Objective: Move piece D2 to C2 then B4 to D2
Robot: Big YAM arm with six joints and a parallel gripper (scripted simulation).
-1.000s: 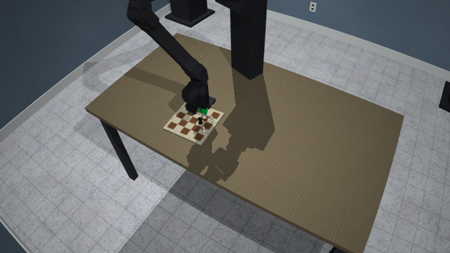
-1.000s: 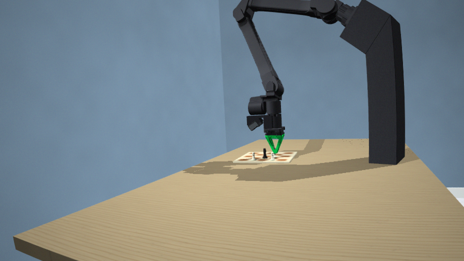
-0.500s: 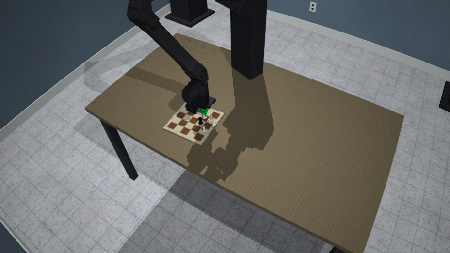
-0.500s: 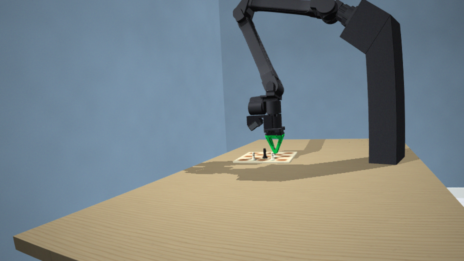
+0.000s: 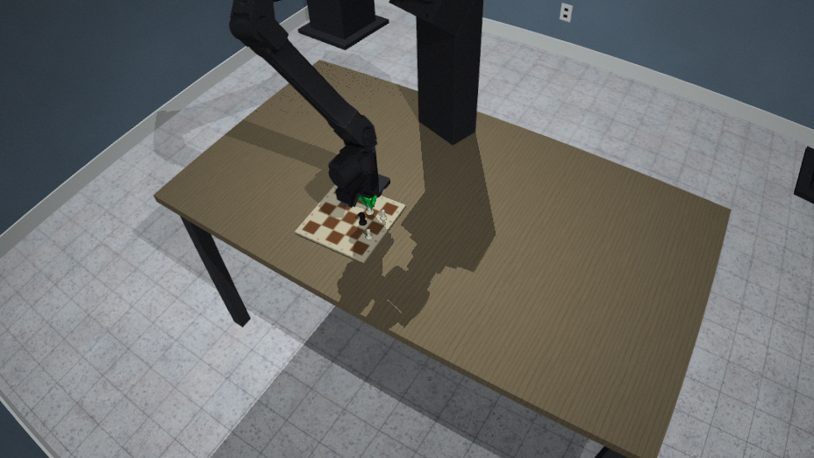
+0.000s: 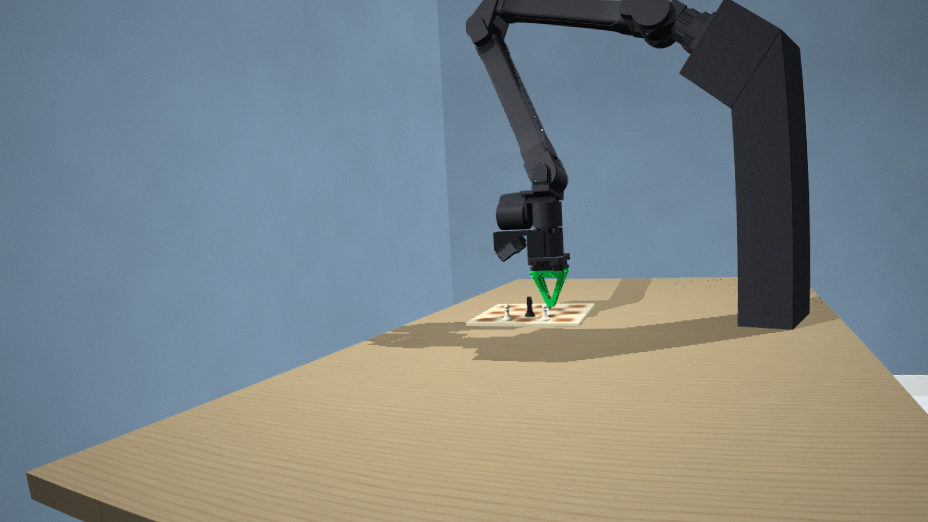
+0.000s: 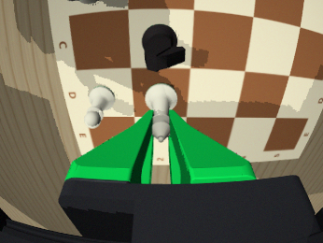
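Now: the white pawn 10 mm ahead of my hand. From my hand the other things lie so: black piece: 40 mm ahead, 10 mm to the left, 10 mm below; then chessboard: 50 mm ahead, 30 mm to the right, 30 mm below.
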